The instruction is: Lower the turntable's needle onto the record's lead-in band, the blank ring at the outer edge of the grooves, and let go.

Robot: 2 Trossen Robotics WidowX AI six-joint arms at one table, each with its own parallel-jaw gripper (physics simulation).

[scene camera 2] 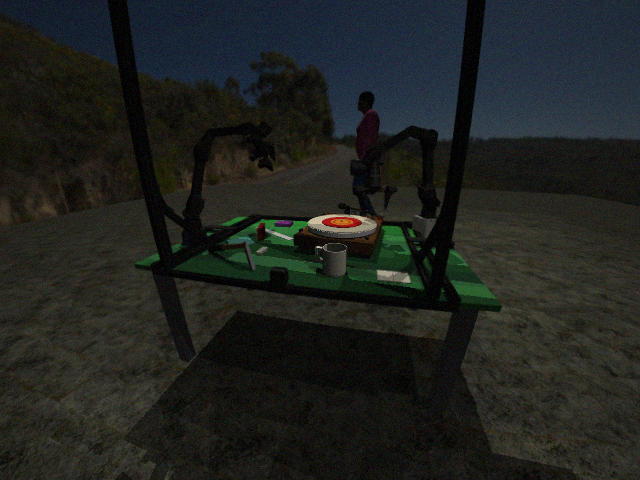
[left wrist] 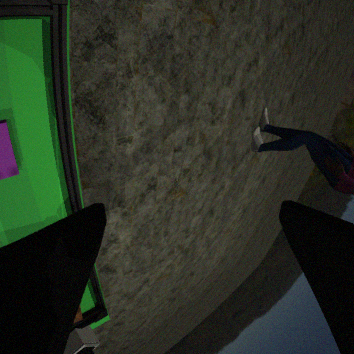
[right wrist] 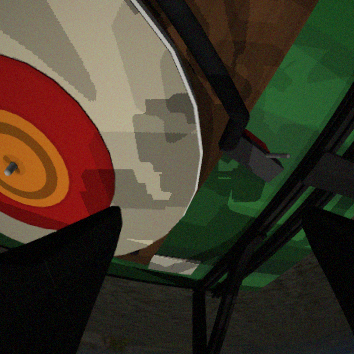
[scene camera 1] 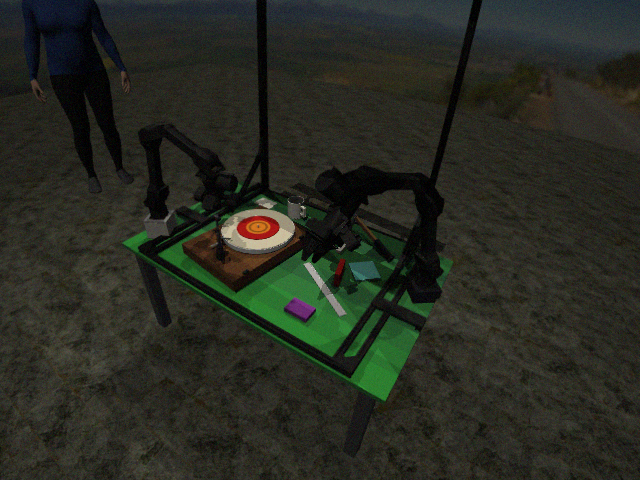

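Pixels of known places: left gripper, fingertip midpoint: (scene camera 2: pixel 273 165) (left wrist: pixel 194 211) (scene camera 1: pixel 308 261); right gripper, fingertip midpoint: (scene camera 2: pixel 375 209) (right wrist: pixel 214 216) (scene camera 1: pixel 223 210); left arm's base, origin of the base link: (scene camera 2: pixel 193 229) (scene camera 1: pixel 424 282); right arm's base, origin of the base link: (scene camera 2: pixel 428 216) (left wrist: pixel 83 351) (scene camera 1: pixel 159 215).
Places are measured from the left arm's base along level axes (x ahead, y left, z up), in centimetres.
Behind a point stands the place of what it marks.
The turntable's wooden base (scene camera 1: pixel 232 271) (scene camera 2: pixel 336 244) (right wrist: pixel 280 45) carries a cream record (scene camera 1: pixel 233 237) {x 70.6, y -24.8, z 3.5 cm} (scene camera 2: pixel 317 225) {x 49.4, y -31.9, z 3.5 cm} (right wrist: pixel 127 65) {x 73.6, y -29.9, z 3.5 cm} with a red and orange label. In the right wrist view the black tonearm (right wrist: pixel 212 65) {x 77.6, y -31.0, z 6.2 cm} runs beside the record, its grey headshell (right wrist: pixel 254 159) {x 78.3, y -36.7, z 5.7 cm} beyond the outer edge, with a thin finger lift (right wrist: pixel 277 155) {x 79.4, y -36.3, z 6.4 cm}. The needle itself is hidden. My right gripper (right wrist: pixel 214 216) {x 75.6, y -36.7, z 8.8 cm} (scene camera 2: pixel 385 204) {x 75.6, y -36.7, z 8.8 cm} is open and empty above the turntable's headshell side, apart from the headshell. My left gripper (scene camera 1: pixel 329 252) (scene camera 2: pixel 269 161) {x 45.5, y 19.3, z 27.0 cm} (left wrist: pixel 194 211) {x 45.5, y 19.3, z 27.0 cm} is open and empty, high above the table.
A grey mug (scene camera 1: pixel 295 207) {x 44.9, y -51.8, z 1.2 cm} (scene camera 2: pixel 334 259) {x 42.4, y -59.3, z 0.6 cm} and a white card (scene camera 1: pixel 265 203) {x 59.5, y -67.1, z -5.3 cm} (scene camera 2: pixel 393 276) {x 59.2, y -67.9, z -5.4 cm} (right wrist: pixel 175 265) {x 59.8, y -67.9, z -5.3 cm} are near the turntable. A white strip (scene camera 1: pixel 324 289) {x 36.4, y -3.6, z -5.4 cm}, red block (scene camera 1: pixel 339 272) {x 30.9, y -6.4, z 0.4 cm}, teal sheet (scene camera 1: pixel 364 270) {x 19.4, y -12.8, z -4.7 cm}, hammer (scene camera 2: pixel 249 255) {x 19.4, y -42.4, z -0.3 cm} and purple block (scene camera 1: pixel 299 309) {x 46.2, y 7.2, z -3.8 cm} (left wrist: pixel 7 150) {x 47.4, y 8.2, z -3.8 cm} lie elsewhere on the table.
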